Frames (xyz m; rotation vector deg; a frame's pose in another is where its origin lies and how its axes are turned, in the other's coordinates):
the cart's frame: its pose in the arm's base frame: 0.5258 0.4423 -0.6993 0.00 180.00 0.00
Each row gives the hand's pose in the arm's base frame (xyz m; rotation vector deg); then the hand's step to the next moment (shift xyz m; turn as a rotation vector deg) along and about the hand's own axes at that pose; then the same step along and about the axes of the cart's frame.
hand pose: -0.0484 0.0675 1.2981 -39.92 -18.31 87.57
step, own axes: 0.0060 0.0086 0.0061 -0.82 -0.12 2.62
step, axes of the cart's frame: 0.0102 0.0063 0.0018 1.52 -0.23 -2.28
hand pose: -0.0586 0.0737 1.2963 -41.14 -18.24 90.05
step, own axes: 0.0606 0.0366 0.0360 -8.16 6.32 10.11
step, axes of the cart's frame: 0.0502 0.0608 0.0097 11.29 -6.70 -6.05
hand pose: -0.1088 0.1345 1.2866 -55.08 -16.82 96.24
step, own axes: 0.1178 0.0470 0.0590 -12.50 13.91 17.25
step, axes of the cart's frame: 0.0803 0.1057 0.0441 21.49 -11.23 -7.71
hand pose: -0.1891 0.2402 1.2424 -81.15 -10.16 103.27
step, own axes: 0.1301 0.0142 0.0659 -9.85 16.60 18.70
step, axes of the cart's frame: 0.0684 0.1008 0.0815 24.19 -10.71 -4.75
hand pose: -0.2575 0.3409 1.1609 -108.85 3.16 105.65
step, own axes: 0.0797 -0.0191 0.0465 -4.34 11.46 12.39
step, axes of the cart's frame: 0.0294 0.0579 0.0682 16.00 -6.84 -0.92
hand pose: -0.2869 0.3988 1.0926 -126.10 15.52 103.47
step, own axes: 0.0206 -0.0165 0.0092 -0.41 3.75 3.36
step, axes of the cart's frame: -0.0009 0.0193 0.0202 4.39 -2.44 0.56
